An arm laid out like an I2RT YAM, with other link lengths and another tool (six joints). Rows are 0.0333 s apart.
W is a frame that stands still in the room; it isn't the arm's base.
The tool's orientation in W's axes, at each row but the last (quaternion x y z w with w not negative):
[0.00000 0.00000 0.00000 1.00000]
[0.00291 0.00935 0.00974 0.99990]
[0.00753 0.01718 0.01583 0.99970]
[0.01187 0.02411 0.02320 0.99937]
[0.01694 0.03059 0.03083 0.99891]
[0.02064 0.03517 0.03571 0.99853]
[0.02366 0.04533 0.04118 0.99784]
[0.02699 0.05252 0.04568 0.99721]
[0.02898 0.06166 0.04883 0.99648]
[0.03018 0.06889 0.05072 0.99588]
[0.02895 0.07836 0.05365 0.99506]
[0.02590 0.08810 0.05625 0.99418]
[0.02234 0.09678 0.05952 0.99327]
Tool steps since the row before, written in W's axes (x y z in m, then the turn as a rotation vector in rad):
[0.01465 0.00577 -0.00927 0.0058 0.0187 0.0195]
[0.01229 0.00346 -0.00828 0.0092 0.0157 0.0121]
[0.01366 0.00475 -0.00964 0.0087 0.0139 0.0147]
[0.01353 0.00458 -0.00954 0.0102 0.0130 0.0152]
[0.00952 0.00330 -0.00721 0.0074 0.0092 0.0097]
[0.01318 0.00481 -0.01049 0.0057 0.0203 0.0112]
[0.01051 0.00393 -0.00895 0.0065 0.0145 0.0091]
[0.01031 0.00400 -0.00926 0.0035 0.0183 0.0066]
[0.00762 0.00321 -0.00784 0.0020 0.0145 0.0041]
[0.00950 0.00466 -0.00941 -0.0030 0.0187 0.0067]
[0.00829 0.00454 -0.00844 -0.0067 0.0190 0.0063]
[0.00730 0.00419 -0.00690 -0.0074 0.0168 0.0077]
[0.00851 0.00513 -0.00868 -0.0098 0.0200 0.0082]
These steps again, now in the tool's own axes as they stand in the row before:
[0.01465 0.00577 -0.00927 0.0058 0.0187 0.0195]
[0.01251 0.00317 -0.00807 0.0093 0.0156 0.0122]
[0.01413 0.00417 -0.00923 0.0086 0.0138 0.0148]
[0.01417 0.00372 -0.00897 0.0101 0.0129 0.0154]
[0.01012 0.00246 -0.00671 0.0074 0.0091 0.0098]
[0.01419 0.00341 -0.00970 0.0064 0.0203 0.0108]
[0.01155 0.00262 -0.00810 0.0069 0.0144 0.0090]
[0.01153 0.00252 -0.00829 0.0045 0.0183 0.0060]
[0.00879 0.00197 -0.00698 0.0029 0.0145 0.0036]
[0.01111 0.00308 -0.00822 -0.0019 0.0193 0.0052]
[0.00994 0.00310 -0.00723 -0.0054 0.0200 0.0042]
[0.00882 0.00295 -0.00566 -0.0066 0.0179 0.0056]
[0.01056 0.00363 -0.00702 -0.0087 0.0214 0.0055]

